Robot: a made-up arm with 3 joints. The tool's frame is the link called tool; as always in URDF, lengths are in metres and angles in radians. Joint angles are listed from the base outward. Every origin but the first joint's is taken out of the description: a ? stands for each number. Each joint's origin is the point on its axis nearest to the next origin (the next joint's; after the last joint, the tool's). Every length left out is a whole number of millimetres.
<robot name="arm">
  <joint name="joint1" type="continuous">
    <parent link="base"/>
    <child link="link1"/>
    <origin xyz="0 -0.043 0.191" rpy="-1.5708 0 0"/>
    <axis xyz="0 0 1"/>
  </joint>
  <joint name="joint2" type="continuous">
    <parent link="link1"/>
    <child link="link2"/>
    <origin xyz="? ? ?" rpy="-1.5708 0 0"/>
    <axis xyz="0 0 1"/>
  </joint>
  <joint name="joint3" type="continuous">
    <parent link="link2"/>
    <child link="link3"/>
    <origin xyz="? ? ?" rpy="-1.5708 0 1.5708"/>
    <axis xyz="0 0 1"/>
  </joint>
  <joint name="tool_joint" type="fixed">
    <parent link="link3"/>
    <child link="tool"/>
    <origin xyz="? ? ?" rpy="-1.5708 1.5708 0"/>
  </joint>
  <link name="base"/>
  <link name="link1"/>
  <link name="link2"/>
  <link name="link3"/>
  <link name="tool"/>
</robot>
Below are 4 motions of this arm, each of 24 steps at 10 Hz.
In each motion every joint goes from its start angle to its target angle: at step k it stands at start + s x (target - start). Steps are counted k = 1, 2, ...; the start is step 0. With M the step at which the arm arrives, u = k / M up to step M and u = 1 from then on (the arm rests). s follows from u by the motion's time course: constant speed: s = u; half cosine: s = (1 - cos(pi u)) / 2; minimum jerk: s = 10 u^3 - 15 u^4 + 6 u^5.
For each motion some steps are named. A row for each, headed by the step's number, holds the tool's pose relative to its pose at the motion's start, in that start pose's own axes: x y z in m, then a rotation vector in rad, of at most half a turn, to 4 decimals.
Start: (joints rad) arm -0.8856 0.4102 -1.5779
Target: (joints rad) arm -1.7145 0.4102 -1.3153
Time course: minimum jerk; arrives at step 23
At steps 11, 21, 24:
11: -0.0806 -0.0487 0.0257 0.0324 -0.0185 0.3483
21: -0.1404 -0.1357 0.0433 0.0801 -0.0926 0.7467
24: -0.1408 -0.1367 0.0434 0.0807 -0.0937 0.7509

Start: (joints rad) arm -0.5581 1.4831 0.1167
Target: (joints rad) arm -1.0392 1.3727 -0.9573
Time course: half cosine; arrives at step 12
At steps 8, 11, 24:
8: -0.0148 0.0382 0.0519 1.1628 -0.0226 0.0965
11: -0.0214 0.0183 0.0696 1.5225 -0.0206 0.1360
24: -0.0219 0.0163 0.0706 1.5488 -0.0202 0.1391

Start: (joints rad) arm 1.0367 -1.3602 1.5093
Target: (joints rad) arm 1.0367 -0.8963 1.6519
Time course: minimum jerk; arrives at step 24
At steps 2, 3, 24:
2: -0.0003 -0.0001 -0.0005 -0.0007 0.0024 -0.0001
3: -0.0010 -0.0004 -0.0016 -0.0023 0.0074 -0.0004
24: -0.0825 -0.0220 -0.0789 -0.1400 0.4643 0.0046

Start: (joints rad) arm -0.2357 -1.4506 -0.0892
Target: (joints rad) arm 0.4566 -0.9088 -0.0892
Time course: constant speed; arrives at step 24
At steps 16, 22, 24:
16: 0.0235 -0.1136 0.1138 0.4432 0.1053 -0.3656
22: 0.0263 -0.1653 0.1332 0.5980 0.1873 -0.4984
24: 0.0264 -0.1825 0.1369 0.6477 0.2197 -0.5415

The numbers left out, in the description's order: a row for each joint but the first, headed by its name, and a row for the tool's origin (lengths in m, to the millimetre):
joint2: -0.259 -0.172 0
joint3: 0.185 0.015 0
tool: -0.087 -0.119 0

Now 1 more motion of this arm.
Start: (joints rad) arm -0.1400 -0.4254 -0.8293
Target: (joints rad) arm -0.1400 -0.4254 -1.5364
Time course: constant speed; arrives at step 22
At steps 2, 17, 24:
2: 0.0000 0.0075 0.0058 0.0643 0.0000 0.0000
17: 0.0000 0.0492 0.0625 0.5464 0.0000 0.0000
24: 0.0000 0.0564 0.0850 0.7071 0.0000 0.0000

